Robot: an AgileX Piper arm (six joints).
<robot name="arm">
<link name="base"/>
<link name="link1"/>
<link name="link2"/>
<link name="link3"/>
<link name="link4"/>
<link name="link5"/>
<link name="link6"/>
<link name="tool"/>
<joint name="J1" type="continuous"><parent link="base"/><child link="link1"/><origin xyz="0 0 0.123" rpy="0 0 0"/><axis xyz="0 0 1"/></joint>
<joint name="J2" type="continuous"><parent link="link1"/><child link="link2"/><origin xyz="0 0 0" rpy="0 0 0"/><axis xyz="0 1 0"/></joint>
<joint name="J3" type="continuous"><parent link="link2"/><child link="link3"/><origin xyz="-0.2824 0 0.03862" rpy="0 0 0"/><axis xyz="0 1 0"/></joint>
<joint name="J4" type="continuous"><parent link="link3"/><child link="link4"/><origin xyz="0.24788 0 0.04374" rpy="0 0 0"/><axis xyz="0.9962 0 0.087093"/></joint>
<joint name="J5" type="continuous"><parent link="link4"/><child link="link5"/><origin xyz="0 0 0" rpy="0 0 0"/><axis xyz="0 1 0"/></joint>
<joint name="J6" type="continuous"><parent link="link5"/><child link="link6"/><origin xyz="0.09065 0 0.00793" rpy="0 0 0"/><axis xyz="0.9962 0 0.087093"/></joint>
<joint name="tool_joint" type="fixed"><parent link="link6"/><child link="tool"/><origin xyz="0 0 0" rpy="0 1.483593 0"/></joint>
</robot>
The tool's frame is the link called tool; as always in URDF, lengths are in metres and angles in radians. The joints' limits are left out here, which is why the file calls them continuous.
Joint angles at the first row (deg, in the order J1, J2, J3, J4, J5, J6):
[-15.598 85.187 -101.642 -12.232 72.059 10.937]
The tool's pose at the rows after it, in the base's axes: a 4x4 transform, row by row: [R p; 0 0 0 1], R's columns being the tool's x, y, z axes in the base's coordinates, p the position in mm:
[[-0.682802, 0.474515, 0.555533, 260.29], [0.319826, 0.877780, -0.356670, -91.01], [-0.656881, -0.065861, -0.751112, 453.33], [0, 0, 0, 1]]
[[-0.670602, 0.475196, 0.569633, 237.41], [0.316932, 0.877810, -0.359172, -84.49], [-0.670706, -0.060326, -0.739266, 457.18], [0, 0, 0, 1]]
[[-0.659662, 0.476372, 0.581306, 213.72], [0.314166, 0.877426, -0.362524, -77.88], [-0.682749, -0.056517, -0.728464, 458.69], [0, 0, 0, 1]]
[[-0.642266, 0.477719, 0.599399, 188.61], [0.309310, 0.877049, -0.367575, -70.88], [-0.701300, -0.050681, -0.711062, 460.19], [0, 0, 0, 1]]
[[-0.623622, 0.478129, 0.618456, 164.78], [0.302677, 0.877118, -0.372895, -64.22], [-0.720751, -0.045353, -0.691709, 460.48], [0, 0, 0, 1]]
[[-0.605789, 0.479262, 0.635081, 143.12], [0.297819, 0.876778, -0.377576, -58.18], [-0.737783, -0.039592, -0.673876, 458.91], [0, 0, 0, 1]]
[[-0.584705, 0.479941, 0.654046, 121.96], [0.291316, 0.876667, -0.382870, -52.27], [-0.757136, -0.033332, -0.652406, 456.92], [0, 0, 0, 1]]
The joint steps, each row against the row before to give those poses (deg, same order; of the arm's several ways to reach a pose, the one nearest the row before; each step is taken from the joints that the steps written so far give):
[-0.001 -4.341 3.942 0.464 0.116 0.000]
[0.001 -4.611 3.525 0.085 0.000 0.000]
[0.002 -4.784 3.750 -0.001 0.083 0.002]
[-0.004 -5.066 3.569 0.002 0.001 -0.004]
[0.003 -4.839 3.224 -0.002 0.000 -0.078]
[-0.002 -4.480 2.995 0.001 0.034 -0.001]
[0.003 -4.423 2.722 -0.001 0.000 -0.033]

